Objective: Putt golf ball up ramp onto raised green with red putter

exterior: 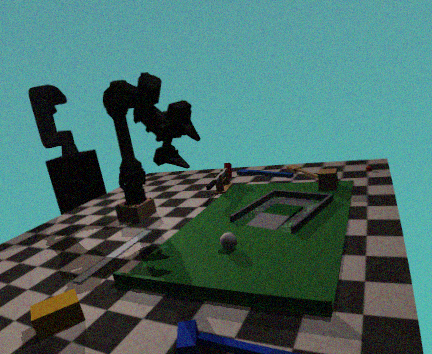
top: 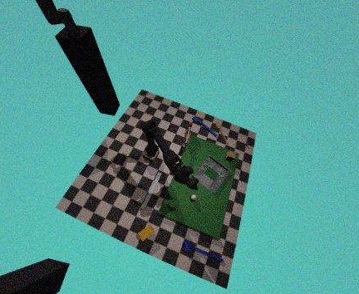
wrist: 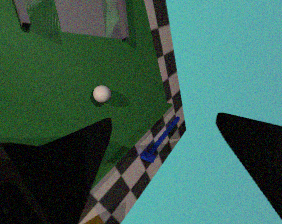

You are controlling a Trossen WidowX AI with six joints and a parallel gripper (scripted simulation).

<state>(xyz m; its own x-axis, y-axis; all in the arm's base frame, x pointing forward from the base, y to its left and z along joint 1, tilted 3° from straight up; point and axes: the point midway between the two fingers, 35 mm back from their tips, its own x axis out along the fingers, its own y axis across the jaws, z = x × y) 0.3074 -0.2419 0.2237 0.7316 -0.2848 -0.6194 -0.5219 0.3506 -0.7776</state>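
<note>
Right now my gripper tip is 47 cm to the right of the red putter, 19 cm above it and 8 cm past it. From my gripper tip the other things lie so: green mat 24 cm below, 12 cm to the left, 12 cm ahead; yellow block 32 cm to the right, 24 cm behind, 22 cm below; white golf ball 22 cm below, 6 cm ahead, 3 cm to the right.
</note>
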